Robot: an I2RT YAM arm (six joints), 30 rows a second.
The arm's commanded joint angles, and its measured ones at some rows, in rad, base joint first. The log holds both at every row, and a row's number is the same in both.
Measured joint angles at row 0:
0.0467, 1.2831, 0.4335, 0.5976, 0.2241, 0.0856
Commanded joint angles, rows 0 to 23:
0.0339, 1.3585, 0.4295, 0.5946, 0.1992, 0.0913
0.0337, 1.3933, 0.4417, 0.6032, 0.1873, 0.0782
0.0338, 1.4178, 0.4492, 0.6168, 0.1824, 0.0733
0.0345, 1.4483, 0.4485, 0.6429, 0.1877, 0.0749
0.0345, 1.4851, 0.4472, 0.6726, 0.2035, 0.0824
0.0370, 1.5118, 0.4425, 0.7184, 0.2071, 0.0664
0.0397, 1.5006, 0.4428, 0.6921, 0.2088, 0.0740
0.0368, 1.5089, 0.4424, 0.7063, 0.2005, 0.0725
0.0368, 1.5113, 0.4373, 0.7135, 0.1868, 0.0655
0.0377, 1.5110, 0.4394, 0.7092, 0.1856, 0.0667
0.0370, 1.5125, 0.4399, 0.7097, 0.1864, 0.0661
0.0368, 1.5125, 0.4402, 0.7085, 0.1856, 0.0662
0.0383, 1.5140, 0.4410, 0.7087, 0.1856, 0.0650
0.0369, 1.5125, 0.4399, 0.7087, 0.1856, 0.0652
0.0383, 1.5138, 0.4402, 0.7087, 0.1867, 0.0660
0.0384, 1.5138, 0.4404, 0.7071, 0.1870, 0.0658
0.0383, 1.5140, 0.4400, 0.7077, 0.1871, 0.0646
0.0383, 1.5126, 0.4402, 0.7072, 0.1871, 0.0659
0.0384, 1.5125, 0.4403, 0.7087, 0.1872, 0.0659
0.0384, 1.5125, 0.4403, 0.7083, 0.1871, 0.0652
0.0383, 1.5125, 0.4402, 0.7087, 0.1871, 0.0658
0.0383, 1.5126, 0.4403, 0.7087, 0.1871, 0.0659
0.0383, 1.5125, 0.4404, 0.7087, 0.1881, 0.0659
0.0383, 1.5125, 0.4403, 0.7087, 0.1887, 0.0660
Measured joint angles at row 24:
0.0372, 1.5166, 0.4351, 0.6895, 0.1871, 0.0814
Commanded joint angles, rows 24 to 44:
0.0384, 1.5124, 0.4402, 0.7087, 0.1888, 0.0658
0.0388, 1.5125, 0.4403, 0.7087, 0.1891, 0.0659
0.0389, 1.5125, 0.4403, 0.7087, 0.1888, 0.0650
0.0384, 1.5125, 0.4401, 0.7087, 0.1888, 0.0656
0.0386, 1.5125, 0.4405, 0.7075, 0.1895, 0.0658
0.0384, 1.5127, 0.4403, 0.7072, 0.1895, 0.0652
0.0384, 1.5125, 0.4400, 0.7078, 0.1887, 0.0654
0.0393, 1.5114, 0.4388, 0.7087, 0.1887, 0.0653
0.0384, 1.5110, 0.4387, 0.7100, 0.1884, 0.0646
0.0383, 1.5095, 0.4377, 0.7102, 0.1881, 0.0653
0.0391, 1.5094, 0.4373, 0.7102, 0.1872, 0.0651
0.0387, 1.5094, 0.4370, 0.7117, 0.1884, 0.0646
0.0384, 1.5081, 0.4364, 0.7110, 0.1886, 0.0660
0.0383, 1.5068, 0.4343, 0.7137, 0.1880, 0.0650
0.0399, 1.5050, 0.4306, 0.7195, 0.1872, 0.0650
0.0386, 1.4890, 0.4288, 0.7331, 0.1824, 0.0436
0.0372, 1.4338, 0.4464, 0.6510, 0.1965, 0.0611
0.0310, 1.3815, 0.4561, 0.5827, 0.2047, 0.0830
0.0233, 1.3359, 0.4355, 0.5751, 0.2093, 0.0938
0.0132, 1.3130, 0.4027, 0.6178, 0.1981, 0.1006
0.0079, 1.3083, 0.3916, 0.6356, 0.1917, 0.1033
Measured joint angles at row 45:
0.0254, 1.3712, 0.4187, 0.6250, 0.1864, 0.0868
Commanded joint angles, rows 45 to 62:
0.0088, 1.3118, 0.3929, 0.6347, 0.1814, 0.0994
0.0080, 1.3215, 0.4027, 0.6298, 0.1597, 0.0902
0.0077, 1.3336, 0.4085, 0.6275, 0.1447, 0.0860
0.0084, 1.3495, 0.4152, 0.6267, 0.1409, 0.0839
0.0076, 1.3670, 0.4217, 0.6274, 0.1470, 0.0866
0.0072, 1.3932, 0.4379, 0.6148, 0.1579, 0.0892
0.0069, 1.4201, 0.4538, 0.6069, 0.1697, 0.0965
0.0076, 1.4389, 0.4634, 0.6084, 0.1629, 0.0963
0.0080, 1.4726, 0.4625, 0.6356, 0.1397, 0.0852
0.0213, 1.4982, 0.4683, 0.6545, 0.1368, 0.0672
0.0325, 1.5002, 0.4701, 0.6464, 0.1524, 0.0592
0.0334, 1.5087, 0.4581, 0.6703, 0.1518, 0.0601
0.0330, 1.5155, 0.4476, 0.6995, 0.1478, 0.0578
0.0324, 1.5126, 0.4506, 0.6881, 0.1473, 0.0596
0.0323, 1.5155, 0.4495, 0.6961, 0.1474, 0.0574
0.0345, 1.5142, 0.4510, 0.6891, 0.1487, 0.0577
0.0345, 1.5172, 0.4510, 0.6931, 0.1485, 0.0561
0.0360, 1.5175, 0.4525, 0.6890, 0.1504, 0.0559
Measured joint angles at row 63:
0.0284, 1.5146, 0.4477, 0.6571, 0.1524, 0.0772
